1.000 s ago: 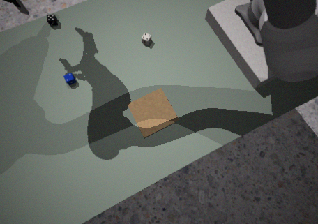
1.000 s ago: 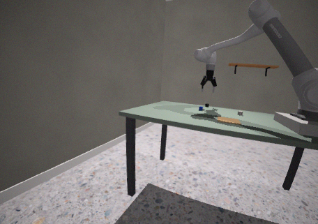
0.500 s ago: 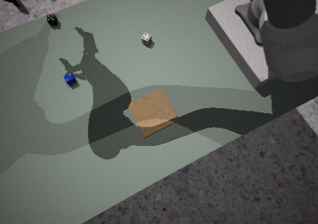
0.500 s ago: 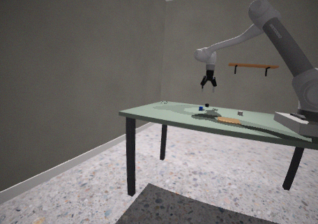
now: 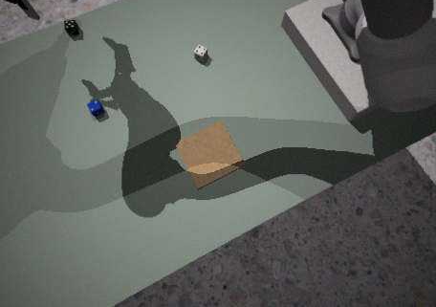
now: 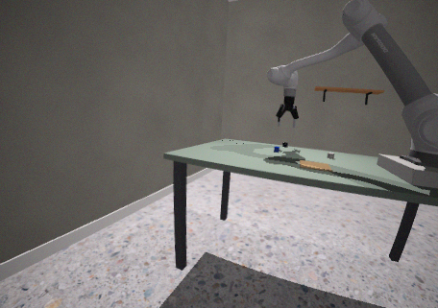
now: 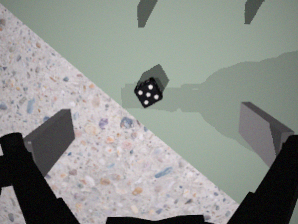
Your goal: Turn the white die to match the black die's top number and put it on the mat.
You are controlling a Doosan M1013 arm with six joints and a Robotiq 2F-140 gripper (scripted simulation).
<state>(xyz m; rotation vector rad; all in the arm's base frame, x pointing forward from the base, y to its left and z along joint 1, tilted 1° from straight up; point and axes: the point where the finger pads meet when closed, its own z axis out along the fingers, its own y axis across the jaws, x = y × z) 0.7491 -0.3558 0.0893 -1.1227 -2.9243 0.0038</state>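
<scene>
The white die lies 31 cm behind my hand, 22 cm to the left of it and 14 cm below it. Round my hand: brown mat: 50 cm to the left, 21 cm behind, 16 cm below; blue die: 26 cm to the left, 14 cm below, 1 cm ahead; black die: 14 cm below, 1 cm to the right.
</scene>
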